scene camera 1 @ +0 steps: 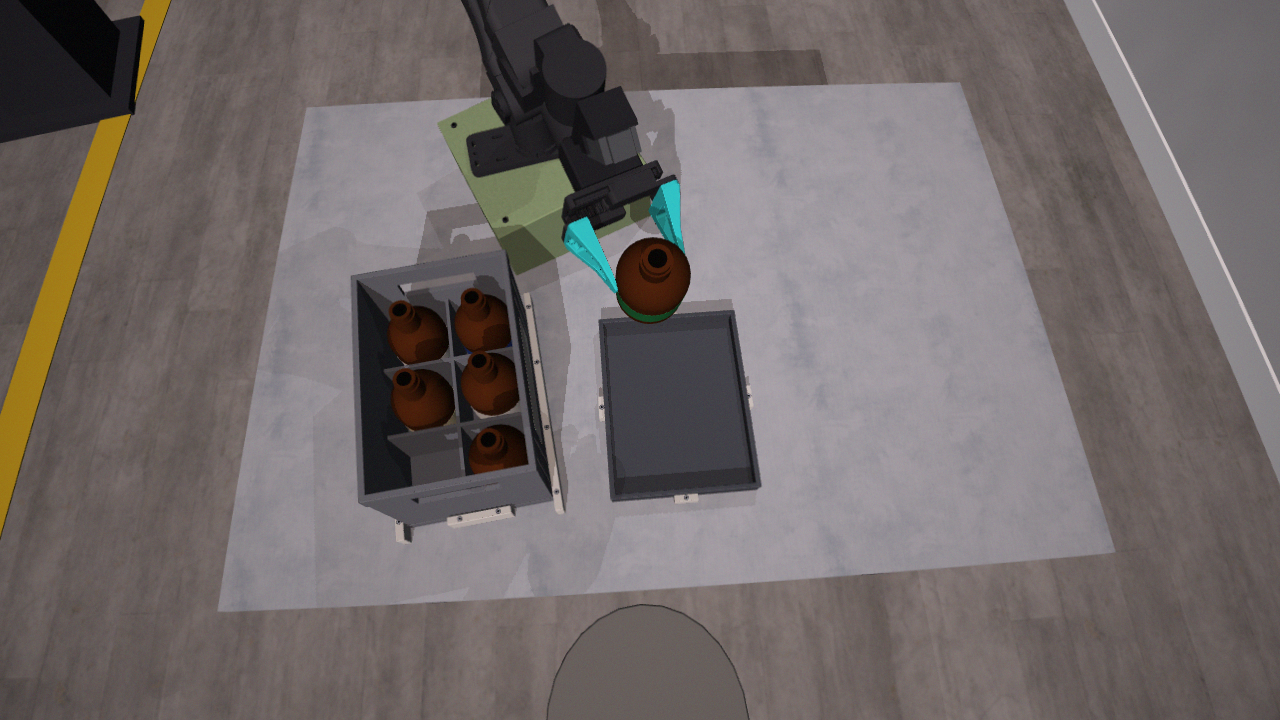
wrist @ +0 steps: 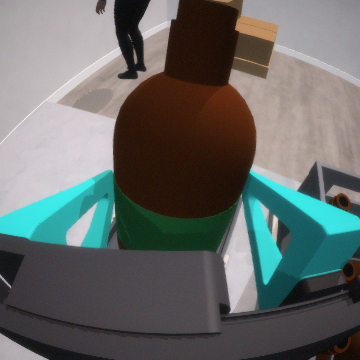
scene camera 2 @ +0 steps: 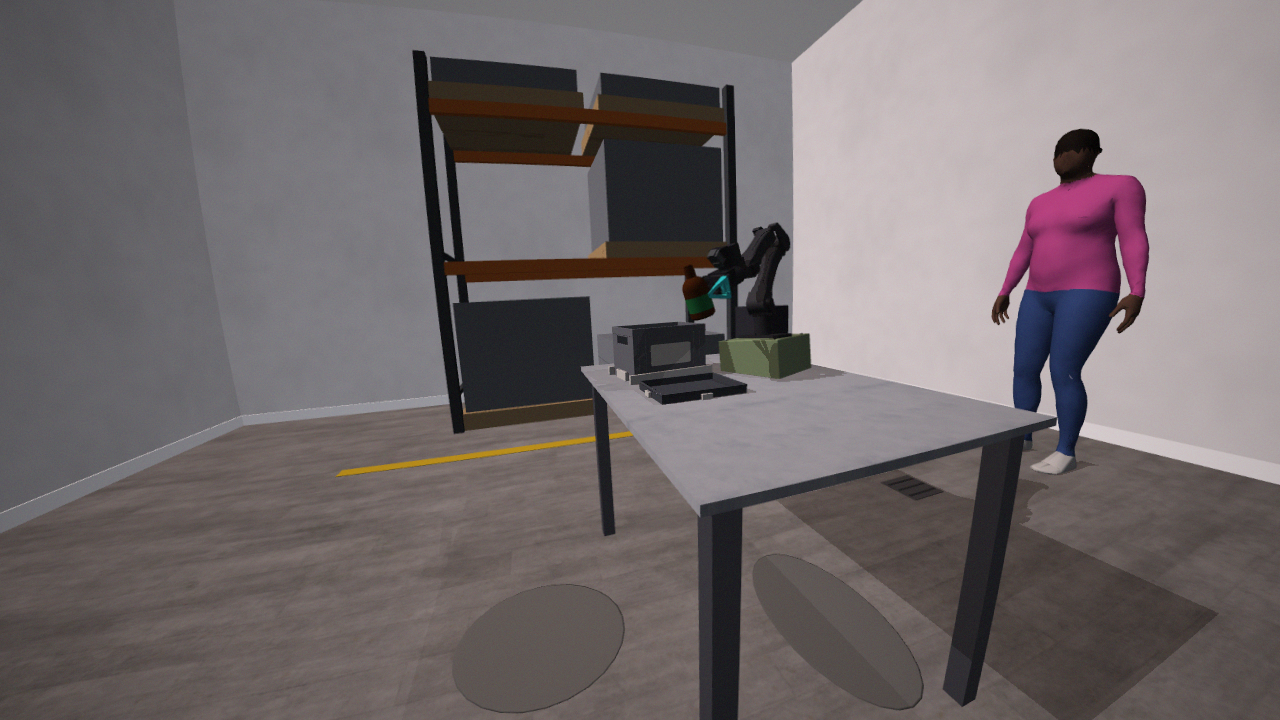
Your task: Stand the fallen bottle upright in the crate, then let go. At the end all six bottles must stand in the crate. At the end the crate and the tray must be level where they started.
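Places are measured from the arm's base along level axes (x right, y ahead, z up), in centimetres.
Where they show: gripper, fingertip midpoint: (wrist: pixel 177 178) (scene camera 2: pixel 698 296); arm's base, origin of the base link: (scene camera 1: pixel 538 142) (scene camera 2: pixel 764 337).
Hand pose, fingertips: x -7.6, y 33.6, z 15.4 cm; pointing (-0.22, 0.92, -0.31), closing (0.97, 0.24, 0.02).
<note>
Things, the pixels of their top centre, and the offset from my fingertips. Level surfaces: height alone.
- brown bottle with a green band, middle of its top: (wrist: pixel 189 3) (scene camera 1: pixel 655 233) (scene camera 2: pixel 695 264) dx +0.0, dy +0.8, dz +9.0 cm
- grey crate, middle of its top: (scene camera 1: pixel 436 366) (scene camera 2: pixel 657 325) dx +24.4, dy +0.3, dz -9.4 cm
- dark tray, middle of its top: (scene camera 1: pixel 676 398) (wrist: pixel 165 238) (scene camera 2: pixel 690 382) dx -2.8, dy +5.4, dz -24.4 cm
- table, its level: dz -26.9 cm
The brown bottle with a green band (scene camera 1: pixel 648 291) (scene camera 2: pixel 697 297) (wrist: pixel 185 140) hangs above the table beyond the tray's far edge, neck up and leaning slightly. My gripper (scene camera 1: pixel 648 270) (wrist: pixel 177 178) is shut on it, one cyan finger on each side; its base is partly hidden in the wrist view. The grey crate (scene camera 1: pixel 528 487) (scene camera 2: pixel 631 354) (wrist: pixel 309 182) stands level to the left in scene camera 1. Brown bottles stand in it, two in the left column and three in the right; the near left compartment (scene camera 1: pixel 435 458) is empty. The dark tray (scene camera 1: pixel 677 402) (scene camera 2: pixel 693 391) lies level, with nothing in it.
Pale strips (scene camera 1: pixel 544 411) edge the crate's right side, and small pale blocks sit around the tray. The arm's green base block (scene camera 1: pixel 537 201) (scene camera 2: pixel 765 355) stands behind the crate. A person in pink (scene camera 2: pixel 1074 232) stands beyond the table (scene camera 2: pixel 841 429).
</note>
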